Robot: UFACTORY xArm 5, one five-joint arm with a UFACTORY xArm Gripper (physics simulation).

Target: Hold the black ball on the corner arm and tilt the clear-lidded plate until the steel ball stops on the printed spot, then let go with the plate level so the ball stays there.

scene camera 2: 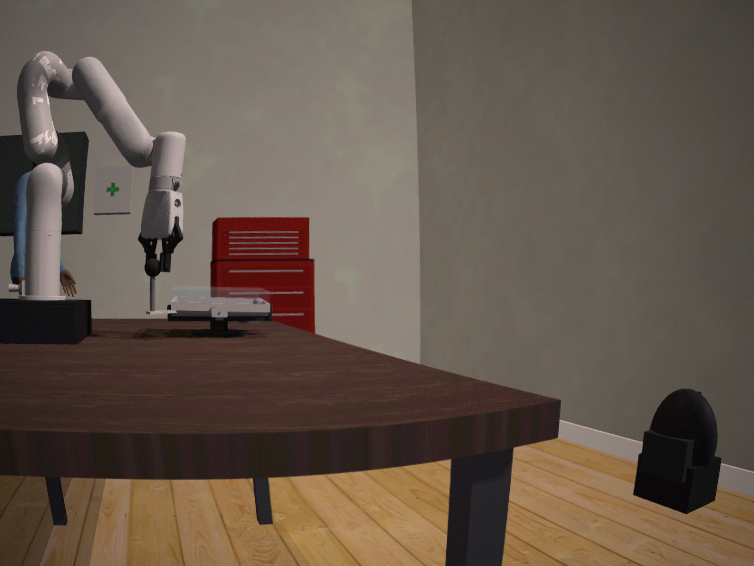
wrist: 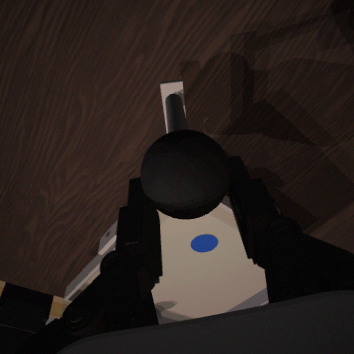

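Note:
My gripper (scene camera 2: 157, 262) (wrist: 188, 188) is shut on the black ball (scene camera 2: 151, 267) (wrist: 184, 172), which tops a thin upright rod (scene camera 2: 152, 294) (wrist: 174, 112) on the corner arm (scene camera 2: 159, 312) (wrist: 165, 107). The white plate (scene camera 2: 194, 307) (wrist: 220, 280) looks slightly lower on its right side in the scene view. Its clear lid (scene camera 2: 213, 293) shows there. The blue printed spot (wrist: 204, 243) is visible between the fingers in the wrist view. A small grey round thing (scene camera 2: 257, 300), apparently the steel ball, is near the plate's right end. In the wrist view a shadow lies at the plate's lower left, and the ball seems hidden by a finger.
The plate stands on a black pedestal (scene camera 2: 218, 325) on the dark wooden table (scene camera 2: 274, 389). The robot's black base block (scene camera 2: 42, 321) is left of it. A red tool cabinet (scene camera 2: 261, 240) is behind. A person in blue (scene camera 2: 21, 225) stands partly hidden behind the arm.

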